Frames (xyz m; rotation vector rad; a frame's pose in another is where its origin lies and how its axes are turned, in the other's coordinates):
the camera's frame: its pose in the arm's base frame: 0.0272 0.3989 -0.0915 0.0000 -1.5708 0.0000
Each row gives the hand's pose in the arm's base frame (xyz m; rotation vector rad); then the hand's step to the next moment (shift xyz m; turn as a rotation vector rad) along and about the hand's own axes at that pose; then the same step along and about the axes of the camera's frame.
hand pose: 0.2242 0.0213 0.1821 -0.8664 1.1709 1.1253
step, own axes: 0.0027 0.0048 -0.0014 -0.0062 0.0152 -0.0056
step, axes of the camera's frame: -0.0027 0.0004 0.0050 0.0055 -0.0029 0.0162
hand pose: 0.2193 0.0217 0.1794 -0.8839 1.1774 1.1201
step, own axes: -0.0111 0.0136 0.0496 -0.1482 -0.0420 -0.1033
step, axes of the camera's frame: 0.0209 0.0483 0.0013 0.1242 -0.1371 -0.0133
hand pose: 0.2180 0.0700 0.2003 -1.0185 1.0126 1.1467
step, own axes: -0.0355 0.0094 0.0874 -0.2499 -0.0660 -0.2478
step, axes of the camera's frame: 0.0534 0.0782 0.0054 0.1921 -0.3020 -0.0107
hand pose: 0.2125 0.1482 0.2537 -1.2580 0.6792 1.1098
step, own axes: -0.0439 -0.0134 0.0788 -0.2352 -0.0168 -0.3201
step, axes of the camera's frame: 0.0624 0.0645 0.0163 0.1432 -0.3705 0.0174
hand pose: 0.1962 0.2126 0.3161 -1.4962 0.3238 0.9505
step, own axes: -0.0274 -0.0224 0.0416 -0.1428 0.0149 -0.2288
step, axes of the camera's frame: 0.0397 0.0337 0.0165 0.0657 -0.2615 0.0155
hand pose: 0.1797 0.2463 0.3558 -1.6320 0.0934 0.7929
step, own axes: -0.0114 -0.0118 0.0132 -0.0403 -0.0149 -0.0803
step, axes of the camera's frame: 0.0160 0.0105 0.0088 0.0348 -0.0834 -0.0117
